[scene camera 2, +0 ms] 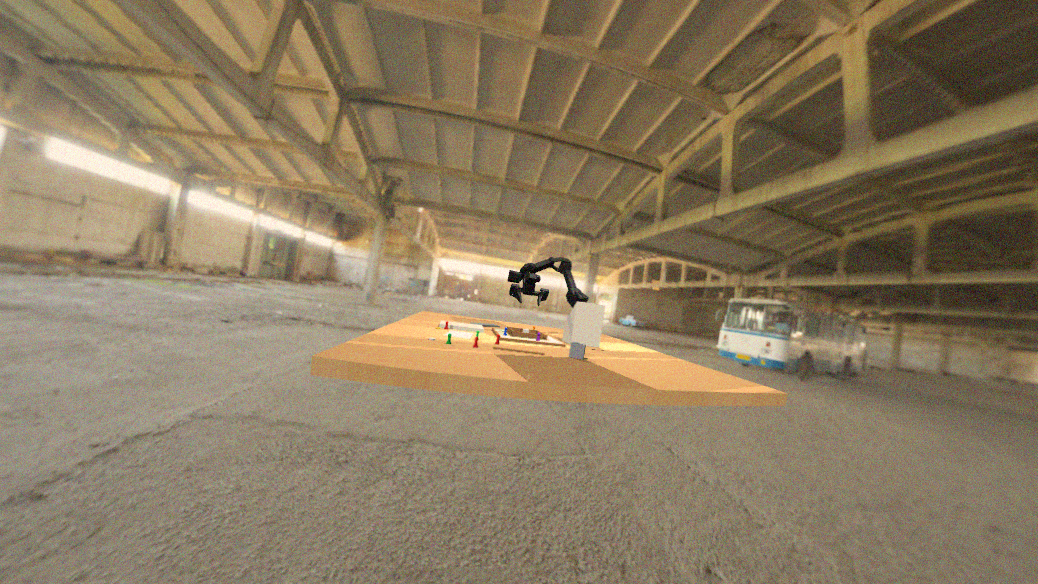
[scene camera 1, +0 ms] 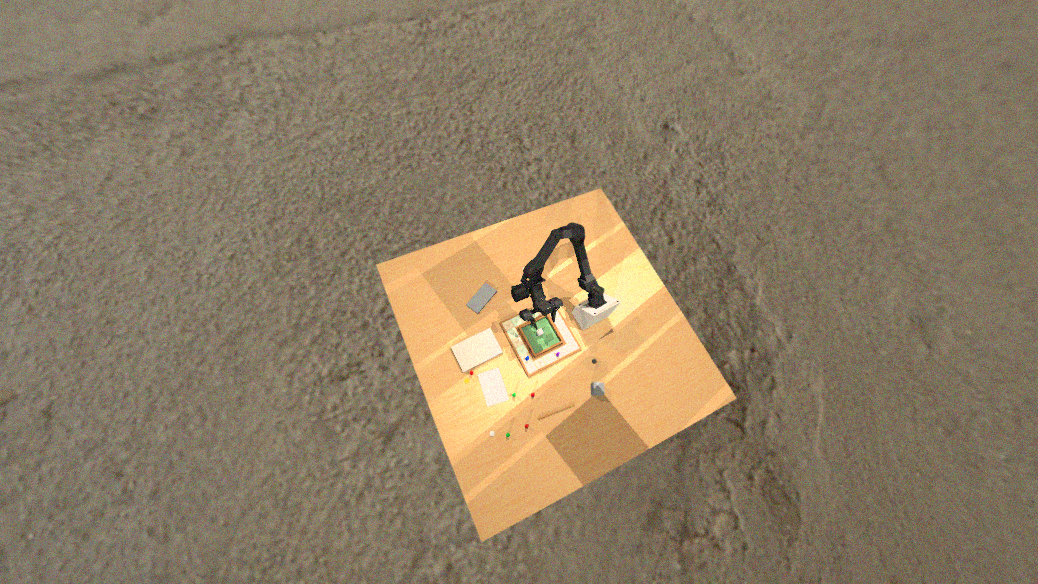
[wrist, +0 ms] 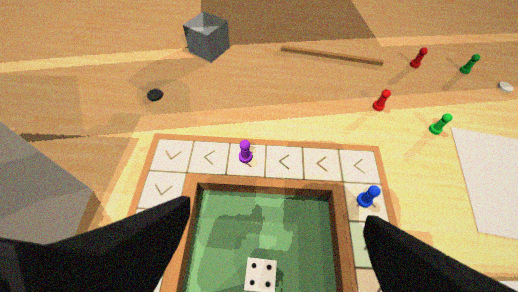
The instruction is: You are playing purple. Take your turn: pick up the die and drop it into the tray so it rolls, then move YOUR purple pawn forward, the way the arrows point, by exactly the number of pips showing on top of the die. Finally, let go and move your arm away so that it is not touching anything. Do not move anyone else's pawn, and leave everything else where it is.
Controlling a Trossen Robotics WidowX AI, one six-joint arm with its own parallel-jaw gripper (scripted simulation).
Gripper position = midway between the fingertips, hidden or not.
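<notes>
There is a grey cube point(wrist: 207, 36) that I can see, and a white sheet point(scene camera 1: 493, 388) as well. As for my gripper point(wrist: 276, 215), it is open and holds nothing.
</notes>
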